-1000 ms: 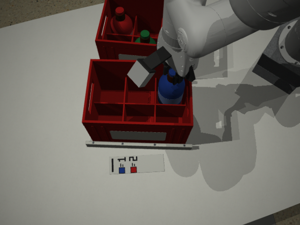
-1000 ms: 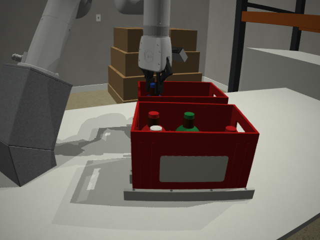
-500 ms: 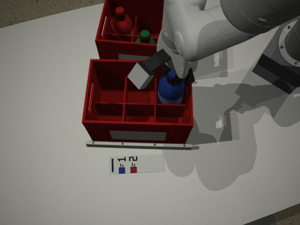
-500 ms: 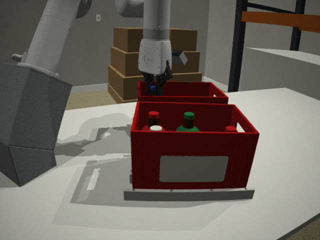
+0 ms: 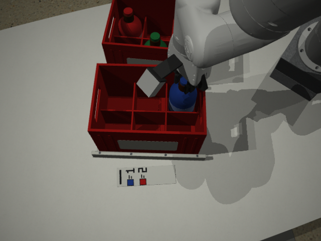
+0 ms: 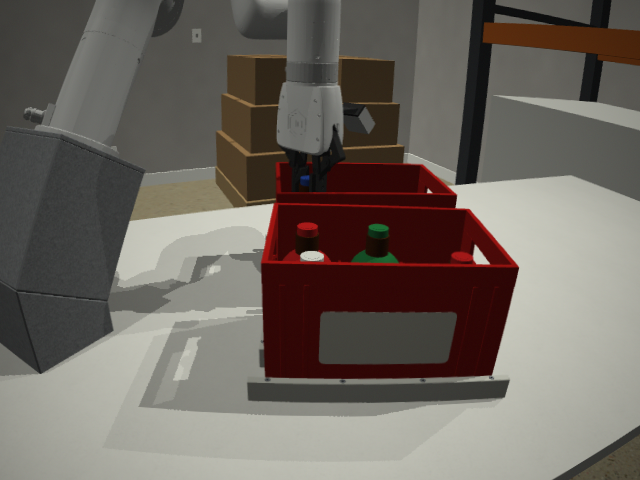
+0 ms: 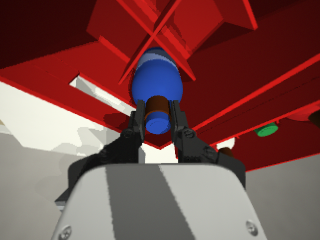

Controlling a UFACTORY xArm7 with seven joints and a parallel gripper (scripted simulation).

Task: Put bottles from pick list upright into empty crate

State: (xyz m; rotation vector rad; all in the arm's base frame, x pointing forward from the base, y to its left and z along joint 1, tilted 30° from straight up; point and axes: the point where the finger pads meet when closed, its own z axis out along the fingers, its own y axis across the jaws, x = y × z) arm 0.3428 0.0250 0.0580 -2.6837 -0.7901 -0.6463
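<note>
Right now my hand is 25 cm to the left of the red bottle, 14 cm short of it and 9 cm above it. Also, from my hand: green bottle: 15 cm to the right, 9 cm below, 7 cm ahead; white bottle: 23 cm to the right, 9 cm below, 3 cm behind; blue bottle: 7 cm below.
</note>
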